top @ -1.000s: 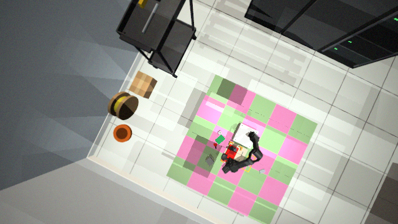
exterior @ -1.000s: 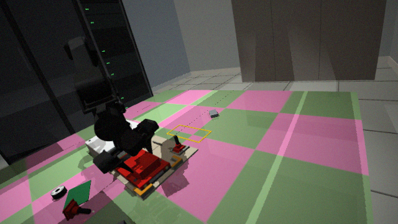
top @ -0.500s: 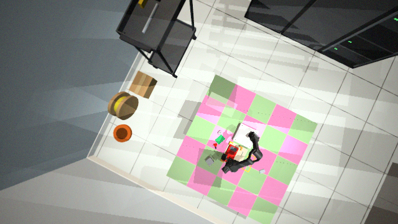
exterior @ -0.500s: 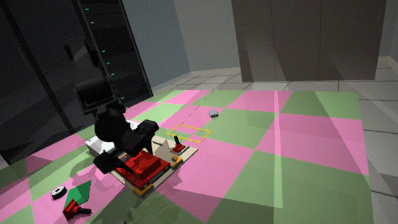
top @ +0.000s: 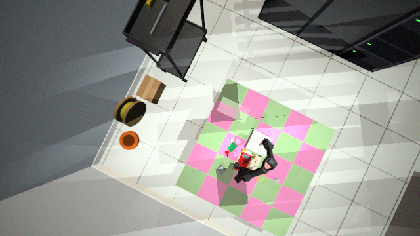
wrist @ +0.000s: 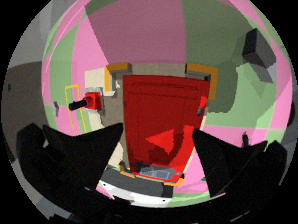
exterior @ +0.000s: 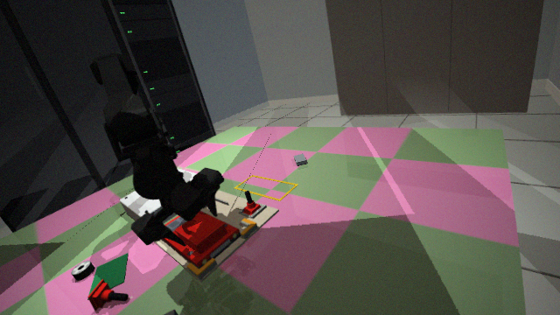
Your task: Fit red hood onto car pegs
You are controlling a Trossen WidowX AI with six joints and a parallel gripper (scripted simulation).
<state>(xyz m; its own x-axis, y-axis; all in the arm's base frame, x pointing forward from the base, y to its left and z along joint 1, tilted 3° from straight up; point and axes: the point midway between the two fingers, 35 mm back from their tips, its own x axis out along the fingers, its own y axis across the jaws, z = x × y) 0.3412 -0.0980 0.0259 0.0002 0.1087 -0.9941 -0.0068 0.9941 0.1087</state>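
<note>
My gripper tip is right at the red hood. Round my gripper tip: grey engine block 2 cm below; green patch 13 cm behind, 18 cm to the right, 4 cm below; jig 4 cm behind, 3 cm to the left, 3 cm below.
</note>
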